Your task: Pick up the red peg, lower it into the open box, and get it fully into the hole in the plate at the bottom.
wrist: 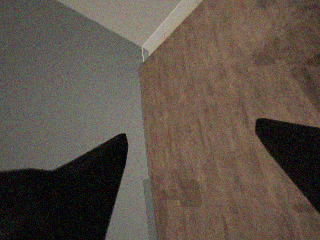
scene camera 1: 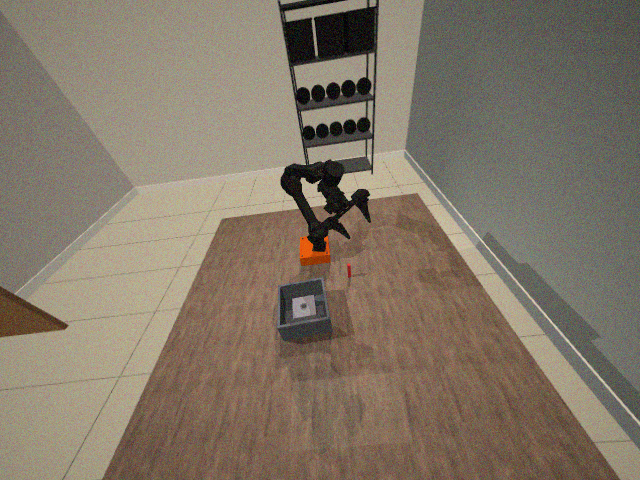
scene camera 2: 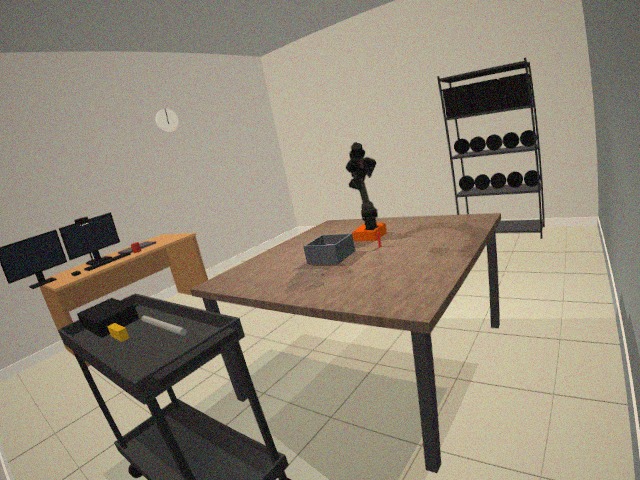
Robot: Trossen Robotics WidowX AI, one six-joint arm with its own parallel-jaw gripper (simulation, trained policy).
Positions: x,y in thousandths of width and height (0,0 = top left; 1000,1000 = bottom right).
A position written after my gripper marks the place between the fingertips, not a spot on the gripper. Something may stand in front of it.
Observation:
I see my gripper (scene camera 1: 562,480).
My gripper is seen too in the wrist view (wrist: 592,552).

